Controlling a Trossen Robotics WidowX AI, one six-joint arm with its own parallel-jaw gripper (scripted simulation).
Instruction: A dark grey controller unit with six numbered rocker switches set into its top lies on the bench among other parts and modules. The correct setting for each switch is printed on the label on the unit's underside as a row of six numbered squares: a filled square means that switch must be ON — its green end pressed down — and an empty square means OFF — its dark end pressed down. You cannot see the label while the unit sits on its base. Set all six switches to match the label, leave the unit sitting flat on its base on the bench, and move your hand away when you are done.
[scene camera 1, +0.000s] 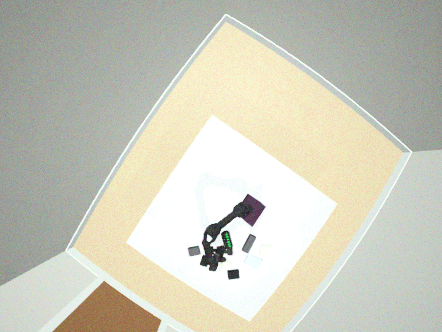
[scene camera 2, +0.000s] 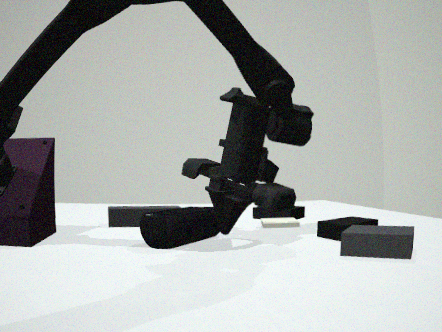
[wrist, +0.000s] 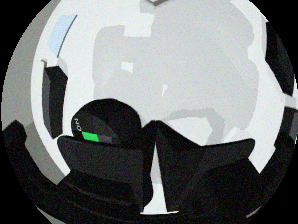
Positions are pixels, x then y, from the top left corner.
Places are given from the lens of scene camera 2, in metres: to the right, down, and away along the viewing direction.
my gripper (scene camera 2: 224, 234): 0.01, 0.11, 0.54
black block (scene camera 2: 330, 229): 0.17, 0.10, 0.50
